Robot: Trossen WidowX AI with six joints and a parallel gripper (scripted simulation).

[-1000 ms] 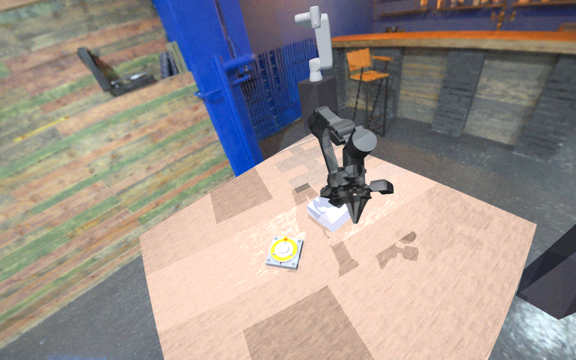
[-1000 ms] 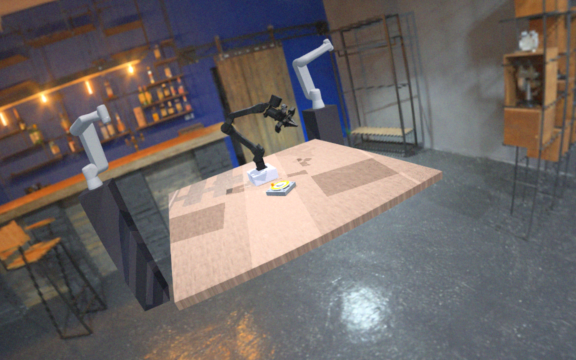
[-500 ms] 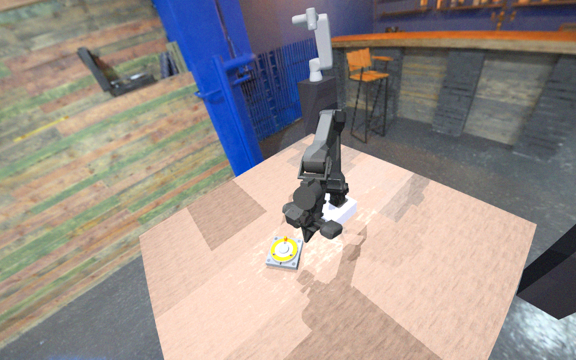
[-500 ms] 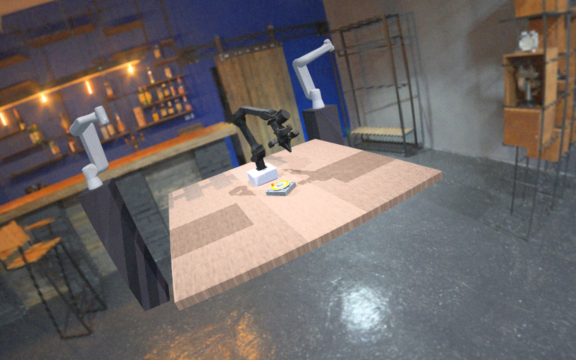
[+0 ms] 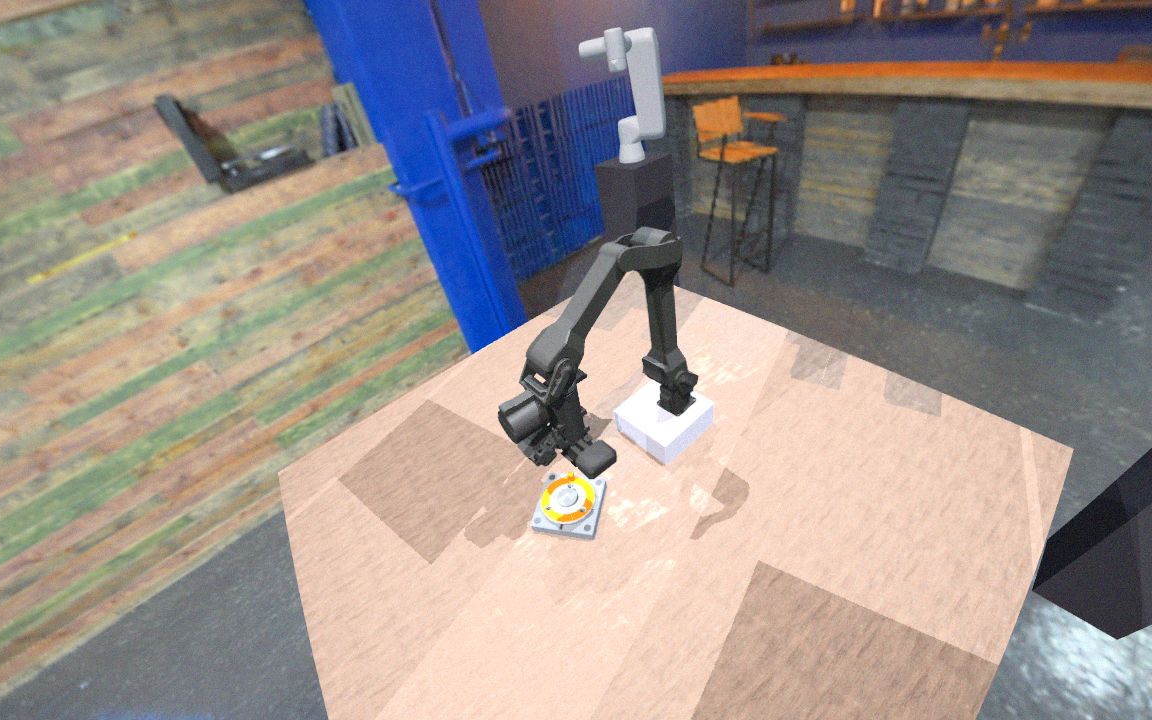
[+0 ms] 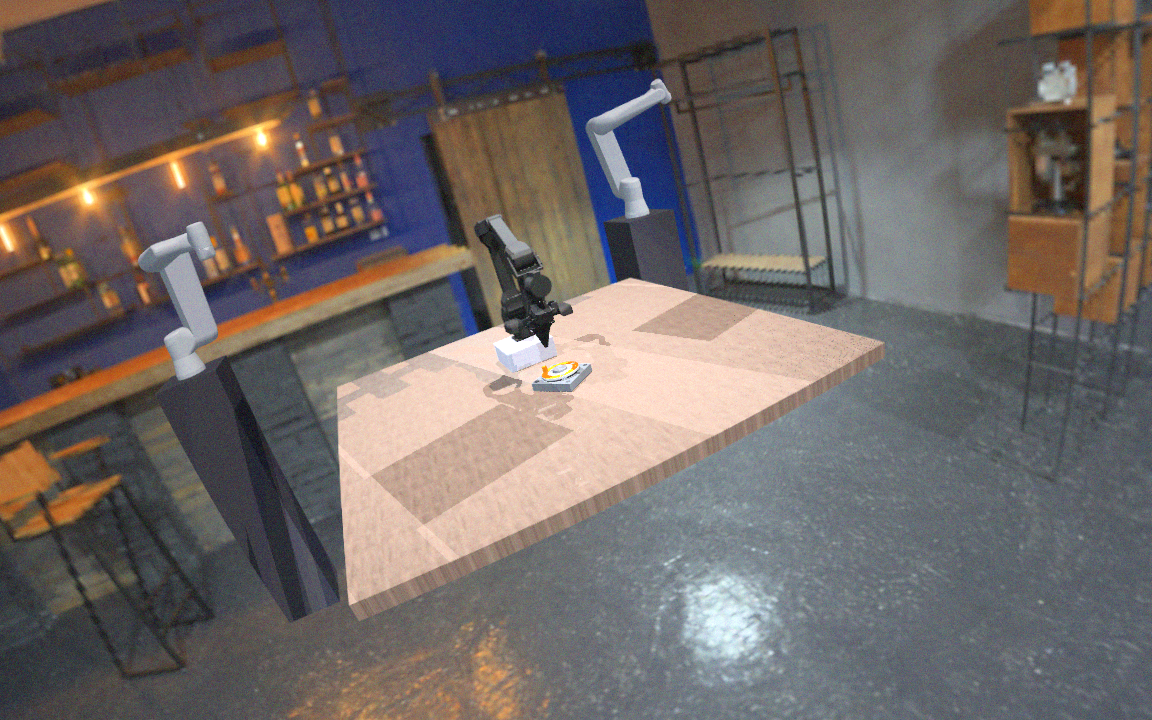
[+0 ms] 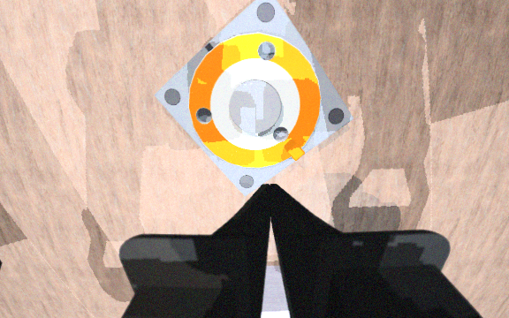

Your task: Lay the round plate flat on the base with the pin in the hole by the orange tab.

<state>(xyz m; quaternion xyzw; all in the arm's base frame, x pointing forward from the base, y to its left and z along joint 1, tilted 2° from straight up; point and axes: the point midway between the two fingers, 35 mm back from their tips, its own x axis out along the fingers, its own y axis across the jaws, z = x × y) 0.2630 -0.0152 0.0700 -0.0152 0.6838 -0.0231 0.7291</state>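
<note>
Now: the square grey base 40 mm ahead of my gripper tip, 10 mm to the left of it and 70 mm below it.
</note>
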